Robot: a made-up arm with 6 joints. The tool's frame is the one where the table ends. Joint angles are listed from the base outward.
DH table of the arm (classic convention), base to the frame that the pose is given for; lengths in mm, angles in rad. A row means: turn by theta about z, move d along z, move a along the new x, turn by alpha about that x. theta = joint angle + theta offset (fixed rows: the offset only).
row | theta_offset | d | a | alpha
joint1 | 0 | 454.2 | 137.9 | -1.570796
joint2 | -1.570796 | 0 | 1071.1 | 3.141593
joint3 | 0 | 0 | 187.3 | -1.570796
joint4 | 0 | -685.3 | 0 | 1.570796
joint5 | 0 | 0 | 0 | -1.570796
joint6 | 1.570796 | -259.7 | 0 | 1.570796
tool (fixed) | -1.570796 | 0 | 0 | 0
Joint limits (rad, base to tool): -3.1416..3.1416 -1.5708..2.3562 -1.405..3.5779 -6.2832..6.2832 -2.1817..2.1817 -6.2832..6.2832
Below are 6 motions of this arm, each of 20 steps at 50 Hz.
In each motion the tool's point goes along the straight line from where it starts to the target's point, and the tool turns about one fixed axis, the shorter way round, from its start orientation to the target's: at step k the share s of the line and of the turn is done. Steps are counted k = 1, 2, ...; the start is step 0. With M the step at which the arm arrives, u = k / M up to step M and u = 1 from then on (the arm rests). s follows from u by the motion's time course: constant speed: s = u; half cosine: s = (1 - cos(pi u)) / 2; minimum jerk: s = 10 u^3 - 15 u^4 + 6 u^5.
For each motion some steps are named. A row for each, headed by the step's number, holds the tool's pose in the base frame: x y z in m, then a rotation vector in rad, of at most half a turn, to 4 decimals.
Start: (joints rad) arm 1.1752 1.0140 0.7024 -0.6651 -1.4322 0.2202
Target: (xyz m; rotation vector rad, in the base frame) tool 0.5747 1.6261 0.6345 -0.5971 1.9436 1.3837
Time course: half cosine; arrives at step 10
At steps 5, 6, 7, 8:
5: 0.5473 1.6414 0.7096 -0.5720 1.8595 1.4071
6: 0.5557 1.6367 0.6864 -0.5797 1.8855 1.4001
7: 0.5634 1.6324 0.6655 -0.5867 1.9089 1.3936
8: 0.5695 1.6290 0.6489 -0.5923 1.9275 1.3884

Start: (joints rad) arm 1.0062 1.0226 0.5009 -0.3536 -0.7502 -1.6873
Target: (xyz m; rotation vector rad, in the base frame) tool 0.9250 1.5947 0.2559 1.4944 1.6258 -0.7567
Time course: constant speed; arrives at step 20
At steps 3, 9, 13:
3: 0.9231 1.5751 0.5438 1.0796 1.6469 -0.4747
9: 0.9238 1.5820 0.4422 1.2258 1.6468 -0.5730
13: 0.9242 1.5866 0.3744 1.3234 1.6424 -0.6392

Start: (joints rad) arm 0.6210 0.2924 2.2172 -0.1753 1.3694 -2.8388
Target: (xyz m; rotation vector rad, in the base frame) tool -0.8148 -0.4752 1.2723 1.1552 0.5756 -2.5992
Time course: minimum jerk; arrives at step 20
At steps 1, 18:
1: -0.1536 -0.1642 2.0187 0.0542 0.3536 -2.3107
18: -0.8091 -0.4725 1.2787 1.1449 0.5738 -2.5985

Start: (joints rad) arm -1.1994 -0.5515 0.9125 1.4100 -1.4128 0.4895
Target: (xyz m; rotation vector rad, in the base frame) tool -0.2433 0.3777 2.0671 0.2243 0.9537 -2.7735
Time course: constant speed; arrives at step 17
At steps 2, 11, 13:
2: -0.3941 0.3673 2.0998 -0.3260 0.7507 -2.5651
11: -0.3036 0.3736 2.0802 -0.0051 0.8742 -2.7024
13: -0.2835 0.3749 2.0758 0.0700 0.9010 -2.7281

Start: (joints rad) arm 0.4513 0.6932 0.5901 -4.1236 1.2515 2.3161
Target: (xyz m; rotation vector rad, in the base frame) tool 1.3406 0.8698 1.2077 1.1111 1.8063 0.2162
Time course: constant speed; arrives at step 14
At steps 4, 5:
4: 1.3413 0.8757 1.2374 1.1733 1.8135 0.2693
5: 1.3413 0.8751 1.2344 1.1671 1.8128 0.2640

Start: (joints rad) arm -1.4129 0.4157 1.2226 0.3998 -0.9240 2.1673
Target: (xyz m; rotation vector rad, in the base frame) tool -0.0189 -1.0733 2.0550 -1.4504 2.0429 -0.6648
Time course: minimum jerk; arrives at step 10
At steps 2, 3, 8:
2: 0.0950 -1.1490 2.0404 -1.6224 1.9727 -0.6514
3: 0.0823 -1.1406 2.0420 -1.6033 1.9811 -0.6530
8: -0.0119 -1.0780 2.0541 -1.4611 2.0389 -0.6641

